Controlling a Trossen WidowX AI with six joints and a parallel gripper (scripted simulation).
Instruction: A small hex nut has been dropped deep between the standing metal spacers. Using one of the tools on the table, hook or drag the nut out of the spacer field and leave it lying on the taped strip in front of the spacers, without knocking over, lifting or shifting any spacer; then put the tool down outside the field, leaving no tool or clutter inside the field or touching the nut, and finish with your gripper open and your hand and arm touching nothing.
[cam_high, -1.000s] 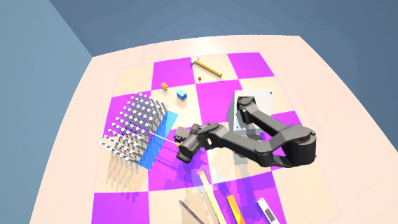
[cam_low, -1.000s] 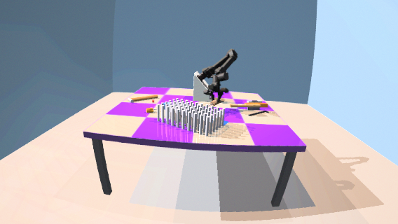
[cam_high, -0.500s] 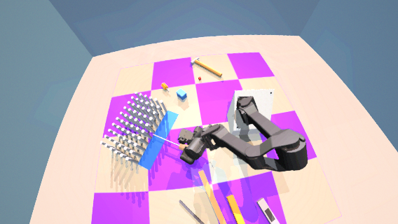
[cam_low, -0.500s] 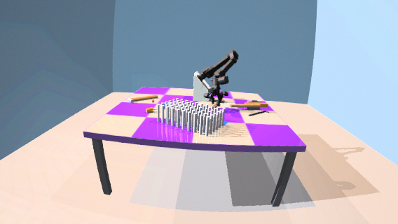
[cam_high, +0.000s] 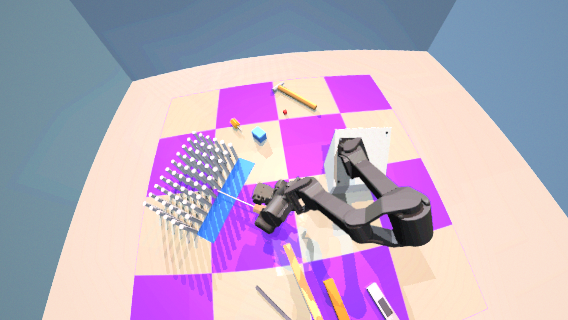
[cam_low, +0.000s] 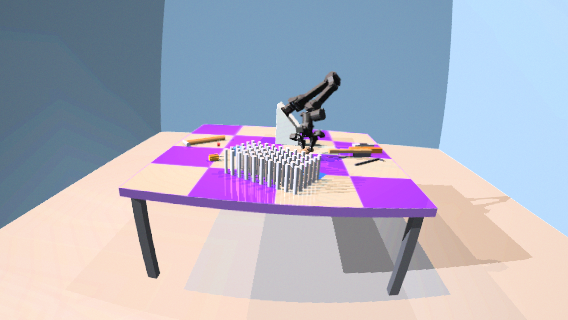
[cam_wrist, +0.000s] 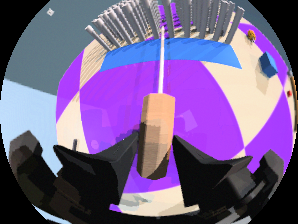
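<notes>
Now: the blue taped strip 16 cm ahead of my gripper tip, 7 cm to the right of it and 4 cm below it. Also, from my gripper tip: hook tool: 10 cm ahead, 4 cm to the right, 1 cm below; blue cube: 4 cm ahead, 36 cm to the right, 2 cm below; bar: 24 cm behind, 35 cm to the left, 2 cm below.
</notes>
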